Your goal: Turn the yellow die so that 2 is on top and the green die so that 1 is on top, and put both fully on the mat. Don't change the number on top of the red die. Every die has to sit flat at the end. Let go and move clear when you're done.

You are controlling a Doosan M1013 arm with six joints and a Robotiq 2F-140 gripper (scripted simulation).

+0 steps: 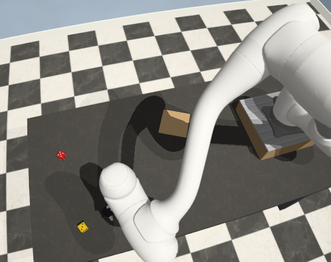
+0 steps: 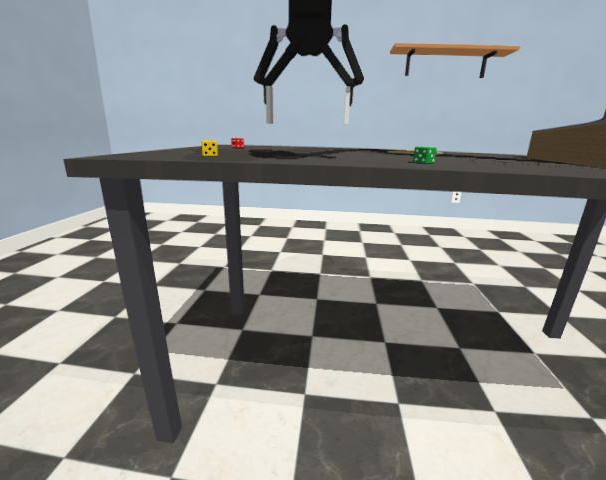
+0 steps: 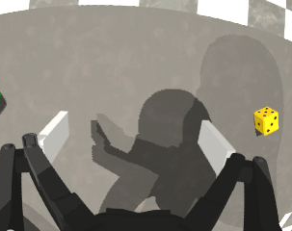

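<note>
Right now my hand is 23 cm past the green die, 1 cm to the left of it and 6 cm above it. The rest, counted from my hand: tan mat (27 cm behind, 42 cm to the right, 7 cm below); then yellow die (20 cm ahead, 2 cm to the left, 6 cm below); then red die (29 cm ahead, 32 cm to the right, 6 cm below).
</note>
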